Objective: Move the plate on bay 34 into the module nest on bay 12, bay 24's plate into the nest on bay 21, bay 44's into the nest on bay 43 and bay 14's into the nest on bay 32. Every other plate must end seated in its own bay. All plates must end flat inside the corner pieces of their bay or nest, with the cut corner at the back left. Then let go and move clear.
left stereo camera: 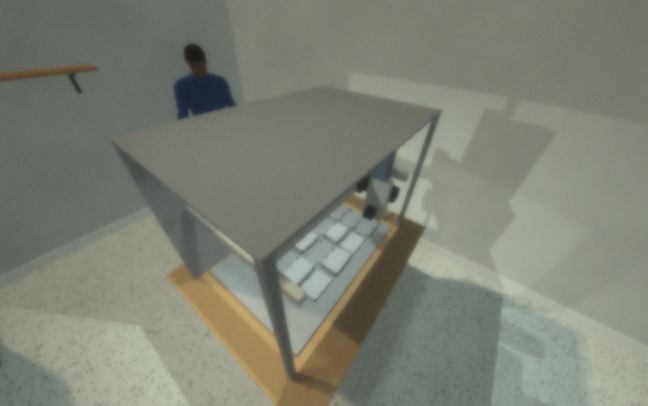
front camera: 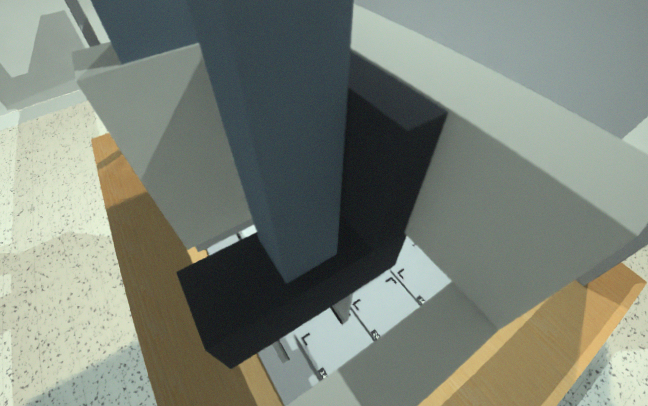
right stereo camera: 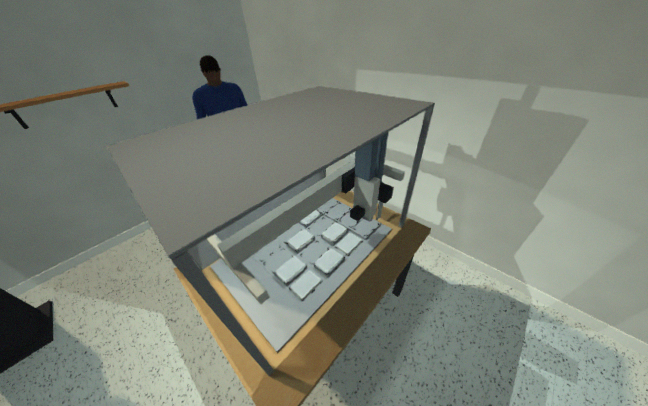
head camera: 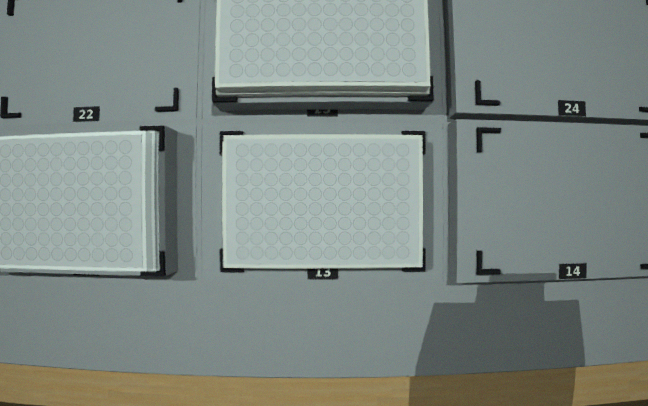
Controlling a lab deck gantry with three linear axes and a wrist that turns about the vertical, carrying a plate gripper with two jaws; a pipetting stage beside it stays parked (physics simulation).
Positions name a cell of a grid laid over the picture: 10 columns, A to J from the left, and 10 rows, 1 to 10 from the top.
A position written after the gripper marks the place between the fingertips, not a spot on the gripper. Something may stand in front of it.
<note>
In view: the gripper (front camera: E9), a hood (left stereo camera: E5), a bay 14 (head camera: I5) and a bay 24 (head camera: I2).
The bay 14 is seen too in the front camera view (front camera: F9). The bay 24 shows as well in the front camera view (front camera: F8).
</note>
